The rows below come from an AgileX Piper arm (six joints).
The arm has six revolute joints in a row. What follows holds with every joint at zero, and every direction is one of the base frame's.
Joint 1 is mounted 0.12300 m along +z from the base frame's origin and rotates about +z.
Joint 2 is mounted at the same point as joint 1 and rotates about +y.
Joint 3 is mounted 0.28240 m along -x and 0.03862 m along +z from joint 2 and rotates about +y.
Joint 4 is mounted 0.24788 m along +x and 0.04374 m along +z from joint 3 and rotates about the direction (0.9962, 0, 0.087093).
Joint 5 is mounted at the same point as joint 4 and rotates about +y.
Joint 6 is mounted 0.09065 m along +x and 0.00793 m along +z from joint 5 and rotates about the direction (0.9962, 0, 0.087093).
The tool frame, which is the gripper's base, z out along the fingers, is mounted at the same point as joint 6; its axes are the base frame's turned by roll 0.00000, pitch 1.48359 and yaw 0.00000 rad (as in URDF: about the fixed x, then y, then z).
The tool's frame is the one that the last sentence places.
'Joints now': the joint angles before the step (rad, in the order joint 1, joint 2, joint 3, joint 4, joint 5, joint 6). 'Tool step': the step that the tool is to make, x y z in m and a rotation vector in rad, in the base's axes. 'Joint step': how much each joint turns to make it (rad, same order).
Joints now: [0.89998, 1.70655, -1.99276, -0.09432, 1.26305, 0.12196]
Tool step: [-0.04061, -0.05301, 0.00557, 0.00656, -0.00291, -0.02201]
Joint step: [-0.00003, -0.24738, 0.27024, -0.01413, -0.02751, 0.02540]
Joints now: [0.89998, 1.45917, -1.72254, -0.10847, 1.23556, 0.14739]
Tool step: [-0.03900, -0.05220, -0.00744, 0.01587, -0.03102, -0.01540]
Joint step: [-0.00002, -0.24188, 0.25416, -0.02430, -0.04251, 0.01582]
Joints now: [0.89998, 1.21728, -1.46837, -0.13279, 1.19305, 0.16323]
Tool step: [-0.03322, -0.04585, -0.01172, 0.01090, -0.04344, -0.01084]
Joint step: [-0.00004, -0.20979, 0.18917, -0.03053, -0.01464, 0.00327]
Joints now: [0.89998, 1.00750, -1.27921, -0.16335, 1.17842, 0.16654]
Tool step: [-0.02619, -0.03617, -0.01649, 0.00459, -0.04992, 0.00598]
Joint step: [-0.00034, -0.17794, 0.15220, -0.02423, -0.01208, -0.01867]
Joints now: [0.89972, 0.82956, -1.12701, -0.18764, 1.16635, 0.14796]
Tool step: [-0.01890, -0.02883, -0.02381, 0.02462, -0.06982, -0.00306]
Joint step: [-0.02287, -0.16870, 0.15998, -0.01819, -0.05982, -0.02392]
